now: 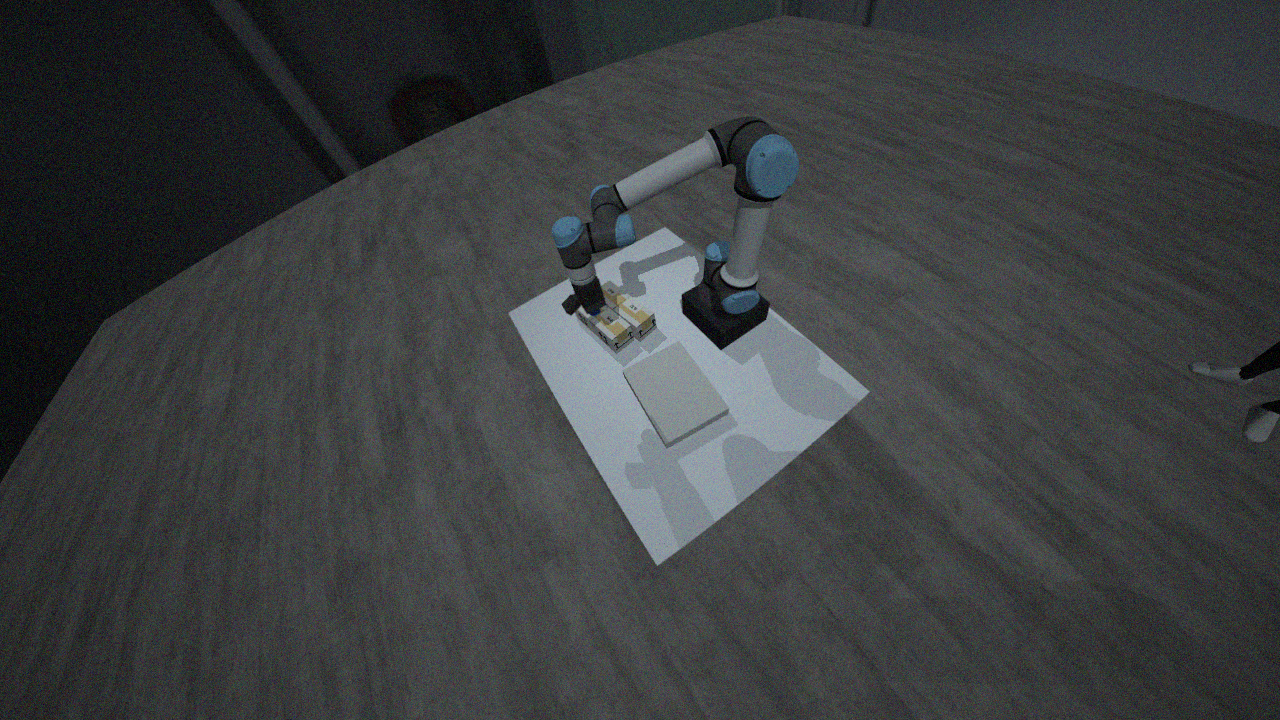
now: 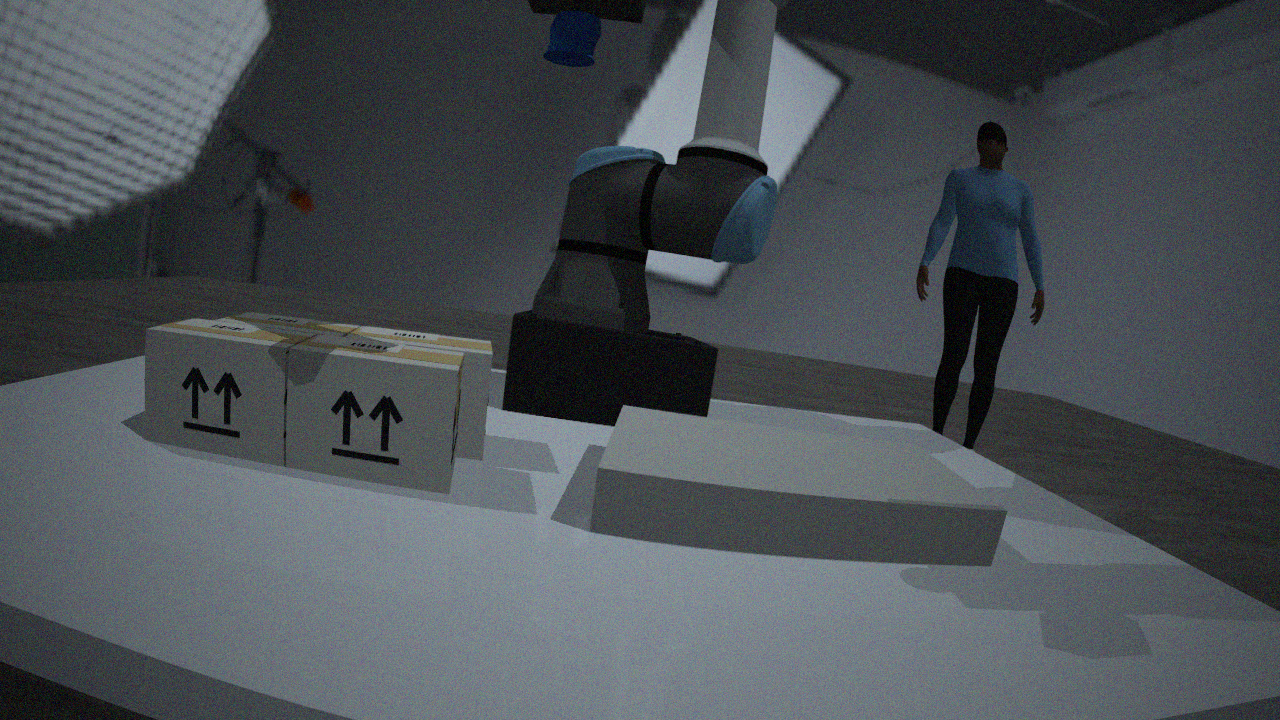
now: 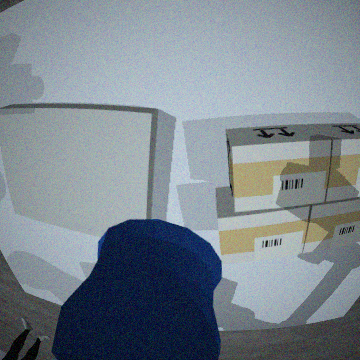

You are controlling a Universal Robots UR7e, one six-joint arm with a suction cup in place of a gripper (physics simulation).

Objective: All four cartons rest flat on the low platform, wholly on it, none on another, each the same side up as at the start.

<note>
My suction cup (image 2: 573,38) carries nothing. On the table rests a low grey platform (image 2: 665,477).
The low grey platform also shows in image 1 (image 1: 679,400) and in image 3 (image 3: 85,167). My suction cup also shows in image 3 (image 3: 152,284).
</note>
